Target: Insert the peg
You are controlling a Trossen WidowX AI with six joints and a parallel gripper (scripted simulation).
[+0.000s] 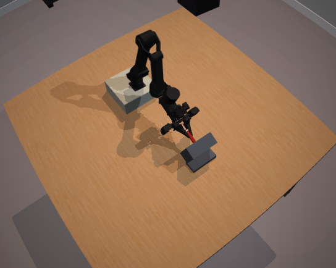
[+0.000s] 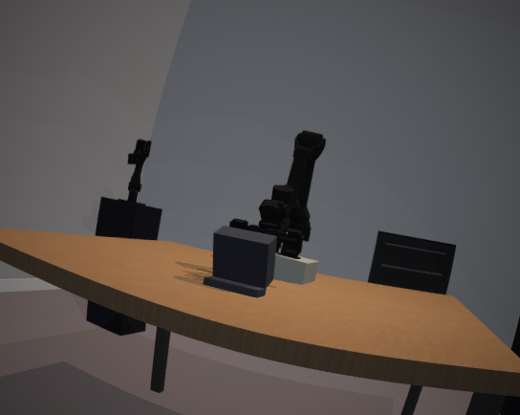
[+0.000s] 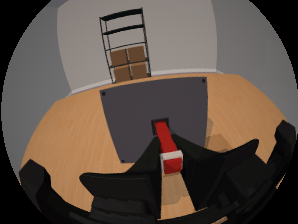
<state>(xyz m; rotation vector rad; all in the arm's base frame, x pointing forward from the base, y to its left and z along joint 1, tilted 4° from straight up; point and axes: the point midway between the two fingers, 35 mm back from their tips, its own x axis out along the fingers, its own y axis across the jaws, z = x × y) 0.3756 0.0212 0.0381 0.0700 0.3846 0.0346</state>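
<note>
Right now my gripper tip is 5 cm short of the dark sloped panel and 2 cm above it. Round my gripper tip: dark red peg: 2 cm behind, 1 cm above.
</note>
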